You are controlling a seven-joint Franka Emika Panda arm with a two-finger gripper.
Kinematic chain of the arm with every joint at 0, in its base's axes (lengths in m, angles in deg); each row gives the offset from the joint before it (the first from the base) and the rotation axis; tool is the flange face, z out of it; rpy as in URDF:
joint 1: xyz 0 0 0.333 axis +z
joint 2: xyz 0 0 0 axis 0.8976 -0.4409 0
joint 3: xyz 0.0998 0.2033 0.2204 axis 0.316 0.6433 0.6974
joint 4: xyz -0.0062 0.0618 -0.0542 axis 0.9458 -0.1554 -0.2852
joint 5: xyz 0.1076 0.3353 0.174 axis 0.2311 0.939 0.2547
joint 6: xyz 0 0 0 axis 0.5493 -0.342 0.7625
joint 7: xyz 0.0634 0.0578 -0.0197 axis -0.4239 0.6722 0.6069
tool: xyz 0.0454 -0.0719 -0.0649 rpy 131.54 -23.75 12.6
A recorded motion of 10 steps. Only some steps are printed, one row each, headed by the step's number.
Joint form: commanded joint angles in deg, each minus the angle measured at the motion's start. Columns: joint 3, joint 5, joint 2, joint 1, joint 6, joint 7, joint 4.
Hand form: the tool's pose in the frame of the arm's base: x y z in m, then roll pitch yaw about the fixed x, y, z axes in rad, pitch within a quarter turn. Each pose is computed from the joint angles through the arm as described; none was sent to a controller.
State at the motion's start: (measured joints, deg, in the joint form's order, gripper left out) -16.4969 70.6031 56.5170 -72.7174 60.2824 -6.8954 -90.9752
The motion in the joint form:
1: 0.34 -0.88 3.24 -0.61 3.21 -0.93 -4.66
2: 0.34 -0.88 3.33 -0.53 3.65 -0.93 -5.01
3: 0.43 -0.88 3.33 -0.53 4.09 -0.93 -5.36
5: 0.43 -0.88 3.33 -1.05 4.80 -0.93 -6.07
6: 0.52 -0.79 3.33 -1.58 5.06 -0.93 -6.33
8: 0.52 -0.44 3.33 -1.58 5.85 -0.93 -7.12
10: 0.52 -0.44 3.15 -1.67 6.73 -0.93 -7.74
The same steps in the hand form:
1: 0.4721 -0.0150 0.4736 3.0860 0.0123 -1.0007
2: 0.4716 -0.0143 0.4721 3.0885 0.0103 -0.9993
3: 0.4713 -0.0136 0.4699 3.0895 0.0091 -0.9977
5: 0.4701 -0.0180 0.4651 3.0895 0.0090 -1.0069
6: 0.4696 -0.0215 0.4633 3.0900 0.0099 -1.0153
8: 0.4684 -0.0212 0.4581 3.0932 0.0143 -1.0181
10: 0.4683 -0.0222 0.4529 3.0945 0.0137 -1.0197

